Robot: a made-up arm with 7 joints. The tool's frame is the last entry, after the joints.
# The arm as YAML. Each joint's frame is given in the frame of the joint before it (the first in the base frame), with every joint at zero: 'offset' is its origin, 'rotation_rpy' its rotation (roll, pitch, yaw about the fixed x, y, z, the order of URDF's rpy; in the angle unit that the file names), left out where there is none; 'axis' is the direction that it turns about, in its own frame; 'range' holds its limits. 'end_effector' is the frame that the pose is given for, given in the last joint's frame.
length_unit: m
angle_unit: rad
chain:
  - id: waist
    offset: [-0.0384, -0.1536, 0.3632]
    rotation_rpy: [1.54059, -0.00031, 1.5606]
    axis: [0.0, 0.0, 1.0]
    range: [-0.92, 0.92]
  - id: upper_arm
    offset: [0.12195, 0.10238, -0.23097]
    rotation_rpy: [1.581, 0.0, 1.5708]
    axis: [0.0, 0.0, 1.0]
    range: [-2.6, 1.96]
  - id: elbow
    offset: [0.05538, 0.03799, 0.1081]
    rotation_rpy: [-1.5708, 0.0, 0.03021]
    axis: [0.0, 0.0, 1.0]
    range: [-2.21, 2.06]
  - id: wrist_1
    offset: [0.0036, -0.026, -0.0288]
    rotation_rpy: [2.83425, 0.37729, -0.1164]
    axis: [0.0, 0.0, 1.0]
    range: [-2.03, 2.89]
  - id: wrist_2
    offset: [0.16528, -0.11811, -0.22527]
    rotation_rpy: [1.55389, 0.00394, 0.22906]
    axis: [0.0, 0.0, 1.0]
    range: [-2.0, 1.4]
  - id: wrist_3
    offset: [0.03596, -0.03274, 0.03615]
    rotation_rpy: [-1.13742, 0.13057, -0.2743]
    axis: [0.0, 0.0, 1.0]
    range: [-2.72, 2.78]
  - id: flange
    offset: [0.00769, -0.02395, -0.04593]
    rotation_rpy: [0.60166, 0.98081, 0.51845]
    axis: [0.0, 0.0, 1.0]
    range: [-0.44, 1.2]
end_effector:
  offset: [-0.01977, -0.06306, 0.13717]
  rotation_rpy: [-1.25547, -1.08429, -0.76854]
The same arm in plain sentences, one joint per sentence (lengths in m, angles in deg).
The arm has seven revolute joints in a row. What follows holds with every joint at zero, and every direction is one of the base frame's. The first joint is mounted 0.0384 m along -x and 0.1536 m along -y and 0.3632 m along +z from the base frame's origin and rotates about the direction (0.999492, -0.0102, 0.0302), from -52.71 to 52.71 deg. The second joint is mounted 0.2327 m along -x and 0.1243 m along +y and 0.0954 m along +z from the first joint and rotates about +y, from -148.97 to 112.30 deg. The third joint is mounted 0.0363 m along +x and 0.1081 m along +y and 0.0565 m along +z from the second joint and rotates about +x, from -126.62 to 118.03 deg. The fourth joint is mounted 0.0288 m along -x and 0.0260 m along +y and 0.0036 m along +z from the third joint and rotates about the direction (-0.886102, 0.2597, -0.383901), from -116.31 to 165.58 deg. The fifth joint is mounted 0.1055 m along +x and 0.1540 m along -y and 0.2391 m along +z from the fourth joint and rotates about the direction (-0.372504, -0.905511, 0.203202), from -114.59 to 80.21 deg. The sixth joint is mounted 0.0049 m along +x and 0.0302 m along -y and 0.0523 m along +z from the fifth joint and rotates about the direction (-0.998766, -0.043598, 0.023799), from -155.84 to 159.28 deg. The seventh joint is mounted 0.0471 m along +x and 0.0177 m along -y and 0.0145 m along +z from the sixth joint and rotates about the direction (-0.444486, 0.144996, 0.883973), from -25.21 to 68.75 deg. The tool frame, which is the frame that the pose is given for, is mounted 0.0544 m along -x and 0.0444 m along -y and 0.1351 m along +z from the seventh joint; its axes are the base frame's turned by roll -90.00, pitch -90.00 and yaw 0.00 deg (as in URDF: about the fixed x, then y, then z).
